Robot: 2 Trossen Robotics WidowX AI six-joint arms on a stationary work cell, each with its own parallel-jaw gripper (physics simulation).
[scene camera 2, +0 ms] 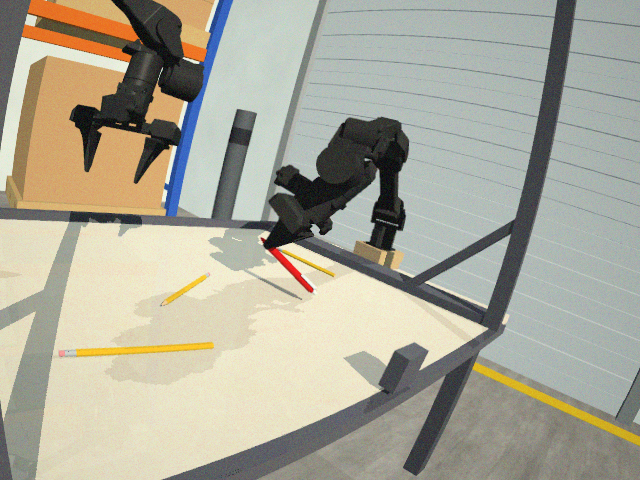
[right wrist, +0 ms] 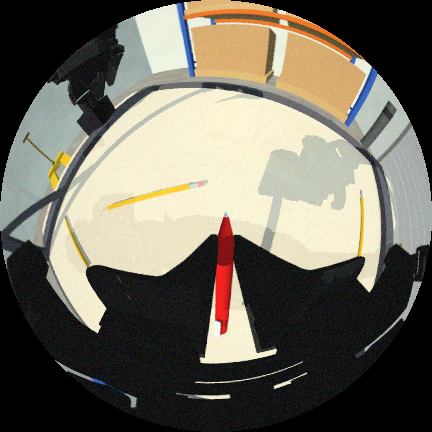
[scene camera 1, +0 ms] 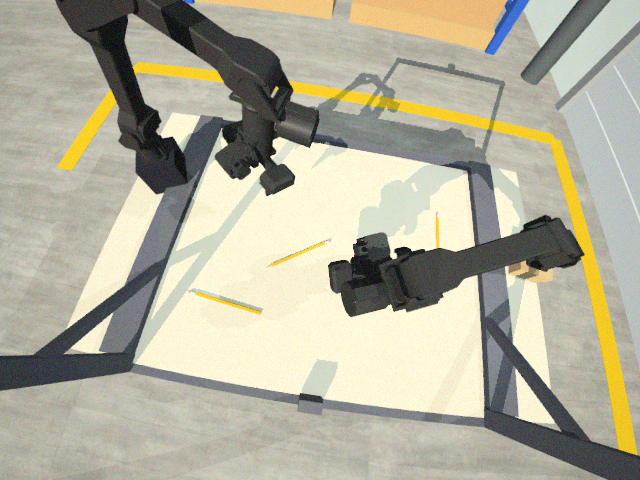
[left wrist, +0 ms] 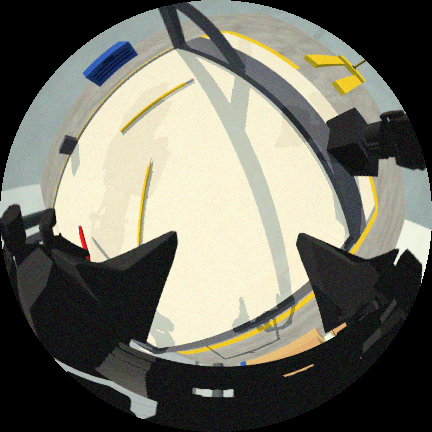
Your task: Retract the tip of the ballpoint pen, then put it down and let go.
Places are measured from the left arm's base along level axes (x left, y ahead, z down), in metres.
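Pixels of known places: left gripper, fingertip midpoint: (scene camera 2: 110,177) (right wrist: 106,90) (scene camera 1: 256,181) (left wrist: 240,238); right gripper, fingertip midpoint: (scene camera 2: 266,247) (right wrist: 224,240) (scene camera 1: 355,258) (left wrist: 89,255); left arm's base, link origin: (right wrist: 90,106) (scene camera 1: 154,153) (left wrist: 368,140); right arm's base, link origin: (scene camera 2: 380,246).
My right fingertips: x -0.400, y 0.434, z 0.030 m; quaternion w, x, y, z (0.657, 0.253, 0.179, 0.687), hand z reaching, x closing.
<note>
Ahead of a thing's pixels: the offset from my right fingertips to its top centre. Level surfaces: height alone.
The red ballpoint pen (scene camera 2: 289,267) (left wrist: 83,242) (right wrist: 224,280) is between the fingers of my right gripper (scene camera 2: 268,246) (right wrist: 224,240), which is shut on its nose end. A small silvery point shows past the fingertips in the right wrist view. In scene camera 2 the pen is tilted, its white-clip end lower at the right, and its shadow lies apart from it on the table @(dz +0.076 m) (scene camera 1: 392,361) (scene camera 2: 289,382). In scene camera 1 the right arm hides the pen. My left gripper (scene camera 1: 256,178) (scene camera 2: 111,176) (left wrist: 240,238) is open and empty, above the table's far left part.
Three yellow pencils lie on the table: a middle pencil @(dy -0.123, dx +0.069, dz +0.067 m) (scene camera 1: 299,253) (scene camera 2: 186,289) (right wrist: 150,195), a near-left pencil @(dy -0.331, dx -0.007, dz +0.069 m) (scene camera 1: 224,302) (scene camera 2: 136,349), and a far-right pencil @(dy +0.274, dx +0.007, dz +0.069 m) (scene camera 1: 437,229) (scene camera 2: 310,263) (right wrist: 361,225) by the right arm. A dark block @(dy -0.185, dx -0.274, dz +0.019 m) (scene camera 1: 310,404) (scene camera 2: 404,366) stands at the front edge.
</note>
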